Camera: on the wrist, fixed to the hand. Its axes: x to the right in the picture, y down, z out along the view.
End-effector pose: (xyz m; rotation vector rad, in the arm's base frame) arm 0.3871 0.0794 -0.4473 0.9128 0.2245 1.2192
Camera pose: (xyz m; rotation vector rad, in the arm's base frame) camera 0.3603 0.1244 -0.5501 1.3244 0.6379 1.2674
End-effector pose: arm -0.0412 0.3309 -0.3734 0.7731 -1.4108 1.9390
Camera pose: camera -0.0114 0.4423 -0.3713 0.8683 -0.8515 2.3899
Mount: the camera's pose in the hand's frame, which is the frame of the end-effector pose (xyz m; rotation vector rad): -0.0023 -0.0511 -0.1034 0.5387 0.1001 0.0421
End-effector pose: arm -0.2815 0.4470 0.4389 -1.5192 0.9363 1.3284
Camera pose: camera -0.2007 0.3657 0.4518 -1.1562 1.2740 0.9289
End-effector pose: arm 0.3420 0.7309 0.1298 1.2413 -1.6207 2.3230
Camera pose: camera 0.3073 0.8382 0.1542 -1.0355 0.9361 -2.6507
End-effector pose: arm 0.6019 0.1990 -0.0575 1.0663 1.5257 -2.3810
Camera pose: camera 0.6317 0.3095 -0.0430 -1.2348 -0.8294 2.6649
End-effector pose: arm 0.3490 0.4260 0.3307 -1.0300 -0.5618 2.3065
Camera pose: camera 0.4458 0.4789 0.2969 -0.8840 0.1252 2.2390
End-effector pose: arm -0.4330 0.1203 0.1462 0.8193 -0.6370 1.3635
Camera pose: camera -0.3895 0.2020 0.0774 1.1584 -0.2039 1.6313
